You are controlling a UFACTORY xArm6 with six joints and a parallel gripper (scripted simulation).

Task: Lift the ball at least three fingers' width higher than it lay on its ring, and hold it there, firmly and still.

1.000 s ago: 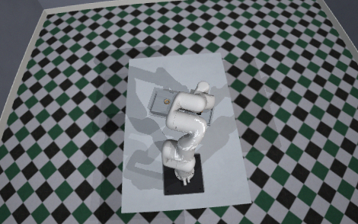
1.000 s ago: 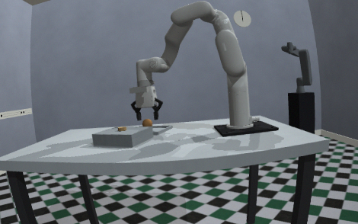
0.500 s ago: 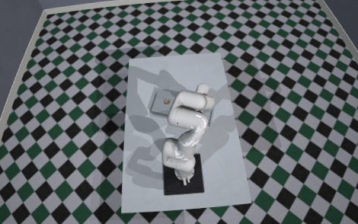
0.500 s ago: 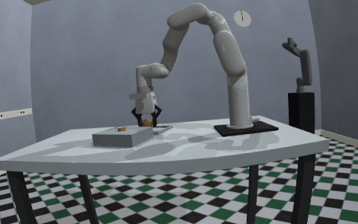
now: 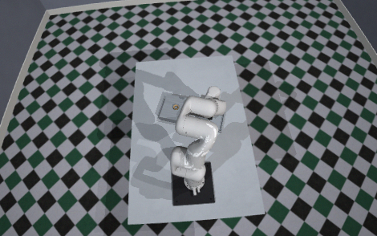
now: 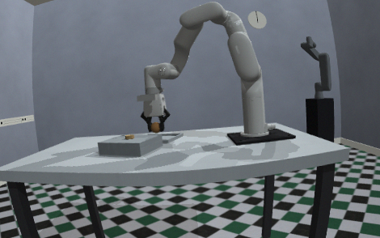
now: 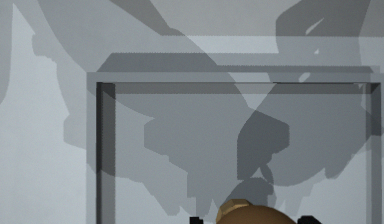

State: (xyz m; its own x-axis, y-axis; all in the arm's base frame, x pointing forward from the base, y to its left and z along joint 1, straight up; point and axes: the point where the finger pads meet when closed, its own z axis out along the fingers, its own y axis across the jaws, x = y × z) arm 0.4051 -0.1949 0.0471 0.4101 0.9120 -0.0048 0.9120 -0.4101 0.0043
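Right now the grey tray is 5 cm below my hand. The rest, counted from my hand: grey block: 23 cm to the left, 10 cm ahead, 2 cm below; ball: right at my hand.
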